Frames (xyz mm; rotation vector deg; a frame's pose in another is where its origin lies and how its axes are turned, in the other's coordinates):
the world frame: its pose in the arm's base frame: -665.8 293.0 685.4 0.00 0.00 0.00
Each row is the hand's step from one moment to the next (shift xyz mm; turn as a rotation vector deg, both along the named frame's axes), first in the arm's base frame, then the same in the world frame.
Working: the arm's base frame: its pose in the world frame: 665.8 -293.0 -685.4 0.00 0.00 0.00

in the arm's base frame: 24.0 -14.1 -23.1 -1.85 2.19 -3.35
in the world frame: 24.0 -14.1 -23.1 -1.85 2.19 -3.35
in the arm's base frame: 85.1 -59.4 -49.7 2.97 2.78 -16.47
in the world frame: 85.1 -59.4 -49.7 2.97 2.78 -16.47
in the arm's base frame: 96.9 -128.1 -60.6 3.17 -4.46 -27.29
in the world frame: 96.9 -128.1 -60.6 3.17 -4.46 -27.29
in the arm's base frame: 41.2 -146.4 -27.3 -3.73 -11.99 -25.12
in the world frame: 41.2 -146.4 -27.3 -3.73 -11.99 -25.12
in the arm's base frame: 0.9 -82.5 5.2 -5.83 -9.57 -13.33
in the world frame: 0.9 -82.5 5.2 -5.83 -9.57 -13.33
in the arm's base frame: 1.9 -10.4 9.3 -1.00 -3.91 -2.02
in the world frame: 1.9 -10.4 9.3 -1.00 -3.91 -2.02
